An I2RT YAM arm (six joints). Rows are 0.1 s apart.
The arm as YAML. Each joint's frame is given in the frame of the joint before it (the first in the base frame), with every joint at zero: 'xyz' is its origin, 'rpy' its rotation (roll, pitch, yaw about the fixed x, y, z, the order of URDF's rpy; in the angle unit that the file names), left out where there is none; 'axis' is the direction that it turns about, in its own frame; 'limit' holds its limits. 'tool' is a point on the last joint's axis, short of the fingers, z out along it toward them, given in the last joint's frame.
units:
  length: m
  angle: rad
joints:
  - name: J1
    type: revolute
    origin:
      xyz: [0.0, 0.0, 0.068]
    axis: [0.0, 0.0, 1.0]
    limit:
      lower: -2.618
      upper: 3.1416
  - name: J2
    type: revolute
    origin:
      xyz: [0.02, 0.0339, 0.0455]
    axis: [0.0, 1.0, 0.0]
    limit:
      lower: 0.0
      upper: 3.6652
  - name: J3
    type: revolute
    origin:
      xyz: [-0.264, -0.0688, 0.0]
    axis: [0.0, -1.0, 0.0]
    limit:
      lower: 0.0
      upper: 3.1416
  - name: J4
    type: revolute
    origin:
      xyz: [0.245, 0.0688, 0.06]
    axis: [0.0, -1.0, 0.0]
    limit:
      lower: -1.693
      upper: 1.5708
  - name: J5
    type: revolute
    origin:
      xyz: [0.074, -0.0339, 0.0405]
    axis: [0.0, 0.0, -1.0]
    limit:
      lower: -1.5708
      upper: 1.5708
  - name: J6
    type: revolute
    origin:
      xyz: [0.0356, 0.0, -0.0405]
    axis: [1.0, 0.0, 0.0]
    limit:
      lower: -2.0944
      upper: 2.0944
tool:
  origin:
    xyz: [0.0, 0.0, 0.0]
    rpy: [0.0, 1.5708, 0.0]
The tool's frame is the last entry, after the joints.
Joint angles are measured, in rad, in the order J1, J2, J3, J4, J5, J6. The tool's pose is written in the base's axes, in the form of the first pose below.
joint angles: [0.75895, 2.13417, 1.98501, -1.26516, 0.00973, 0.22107]
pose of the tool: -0.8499, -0.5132, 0.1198, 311.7; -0.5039, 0.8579, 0.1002, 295.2; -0.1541, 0.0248, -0.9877, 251.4; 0, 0, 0, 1
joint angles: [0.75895, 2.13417, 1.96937, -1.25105, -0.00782, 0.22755]
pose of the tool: -0.8538, -0.5095, 0.1066, 311.4; -0.4989, 0.8594, 0.1119, 295.7; -0.1486, 0.0423, -0.9880, 247.4; 0, 0, 0, 1
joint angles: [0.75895, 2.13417, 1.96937, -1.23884, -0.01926, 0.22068]
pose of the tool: -0.8492, -0.5170, 0.1074, 312.1; -0.5038, 0.8542, 0.1284, 296.9; -0.1582, 0.0549, -0.9859, 247.6; 0, 0, 0, 1
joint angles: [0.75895, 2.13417, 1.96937, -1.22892, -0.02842, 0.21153]
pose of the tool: -0.8435, -0.5261, 0.1082, 312.6; -0.5108, 0.8480, 0.1418, 297.9; -0.1663, 0.0643, -0.9840, 247.8; 0, 0, 0, 1
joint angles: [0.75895, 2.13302, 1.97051, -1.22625, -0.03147, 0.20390]
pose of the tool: -0.8389, -0.5331, 0.1096, 312.7; -0.5167, 0.8434, 0.1473, 298.1; -0.1710, 0.0670, -0.9830, 248.7; 0, 0, 0, 1
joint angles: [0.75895, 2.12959, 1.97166, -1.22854, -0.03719, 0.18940]
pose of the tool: -0.8309, -0.5460, 0.1073, 312.1; -0.5288, 0.8349, 0.1530, 297.9; -0.1731, 0.0704, -0.9824, 250.3; 0, 0, 0, 1
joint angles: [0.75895, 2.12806, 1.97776, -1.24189, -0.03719, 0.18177]
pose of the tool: -0.8274, -0.5520, 0.1032, 311.3; -0.5358, 0.8311, 0.1491, 297.1; -0.1681, 0.0681, -0.9834, 252.4; 0, 0, 0, 1
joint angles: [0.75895, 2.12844, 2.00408, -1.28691, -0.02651, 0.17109]
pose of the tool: -0.8235, -0.5589, 0.0970, 309.6; -0.5465, 0.8275, 0.1285, 295.0; -0.1521, 0.0528, -0.9870, 258.5; 0, 0, 0, 1
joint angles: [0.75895, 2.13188, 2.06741, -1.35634, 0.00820, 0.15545]
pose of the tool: -0.8152, -0.5679, 0.1141, 308.7; -0.5598, 0.8230, 0.0969, 292.4; -0.1489, 0.0151, -0.9887, 272.7; 0, 0, 0, 1
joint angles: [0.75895, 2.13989, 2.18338, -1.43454, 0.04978, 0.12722]
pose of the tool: -0.7945, -0.5848, 0.1638, 308.9; -0.5789, 0.8108, 0.0868, 290.5; -0.1835, -0.0259, -0.9827, 298.7; 0, 0, 0, 1
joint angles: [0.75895, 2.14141, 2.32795, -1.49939, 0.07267, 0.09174]
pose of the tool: -0.7603, -0.6058, 0.2346, 306.6; -0.5951, 0.7943, 0.1224, 287.3; -0.2605, -0.0465, -0.9644, 334.2; 0, 0, 0, 1
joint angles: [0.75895, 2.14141, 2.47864, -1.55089, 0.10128, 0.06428]
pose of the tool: -0.7207, -0.6140, 0.3219, 301.6; -0.5955, 0.7860, 0.1660, 281.0; -0.3550, -0.0721, -0.9321, 370.8; 0, 0, 0, 1
